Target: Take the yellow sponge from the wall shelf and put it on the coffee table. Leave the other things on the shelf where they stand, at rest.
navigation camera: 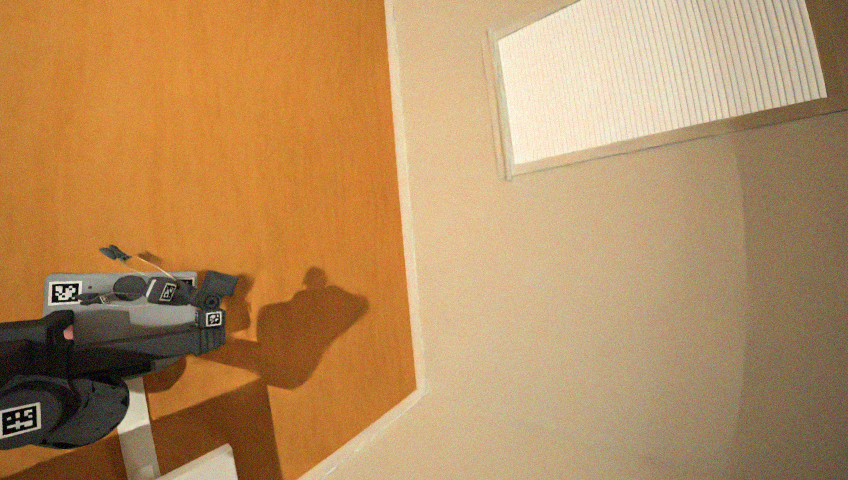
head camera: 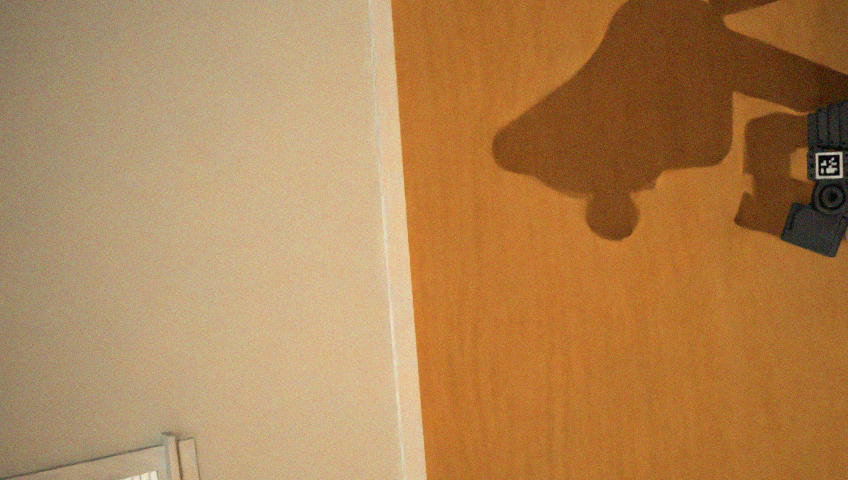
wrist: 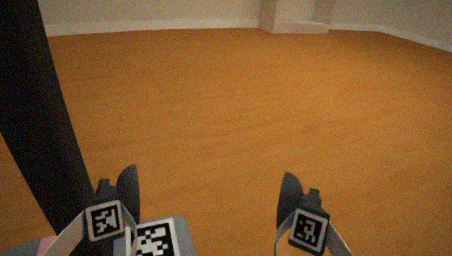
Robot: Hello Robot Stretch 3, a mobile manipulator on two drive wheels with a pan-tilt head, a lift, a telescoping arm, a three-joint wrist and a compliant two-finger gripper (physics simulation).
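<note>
The yellow sponge, the wall shelf and its other things do not show in the head, navigation or wrist view. My gripper is open, its two fingers wide apart with bare floor between them in the wrist view. In the navigation view it is folded back over the robot's base at the left. The corner of a white flat-topped piece shows at the bottom of the navigation view; I cannot tell whether it is the coffee table.
Wooden floor meets a beige wall. A window with blinds is at the upper right of the navigation view. A white strip lies beside the base. A dark mast crosses the wrist view's left.
</note>
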